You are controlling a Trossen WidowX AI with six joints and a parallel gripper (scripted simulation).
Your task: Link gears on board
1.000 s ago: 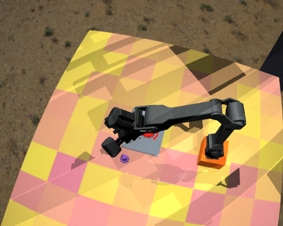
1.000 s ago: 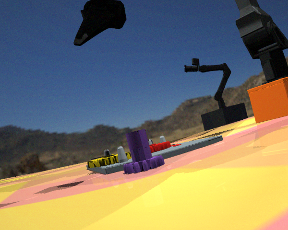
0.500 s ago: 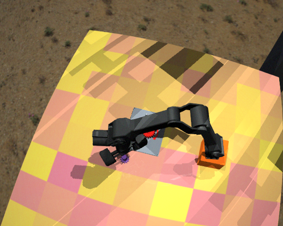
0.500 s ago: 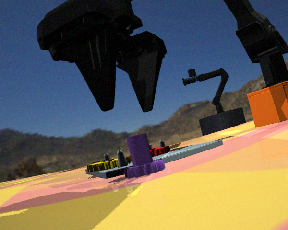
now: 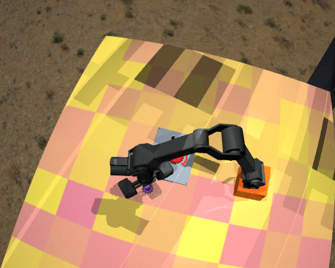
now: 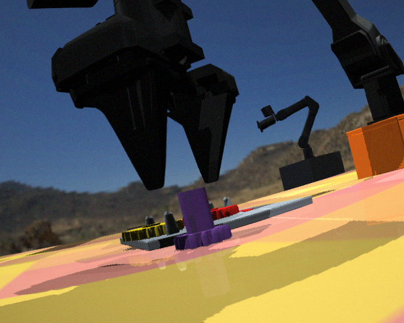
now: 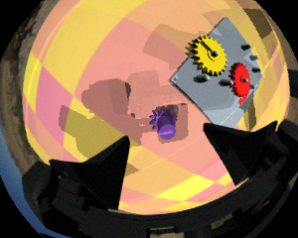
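The purple gear lies 30 mm below my gripper tip. Round my gripper tip: yellow gear: 130 mm to the right, 30 mm below, 10 mm behind; red gear: 150 mm to the right, 90 mm behind, 30 mm below; grey board: 150 mm to the right, 70 mm behind, 40 mm below.
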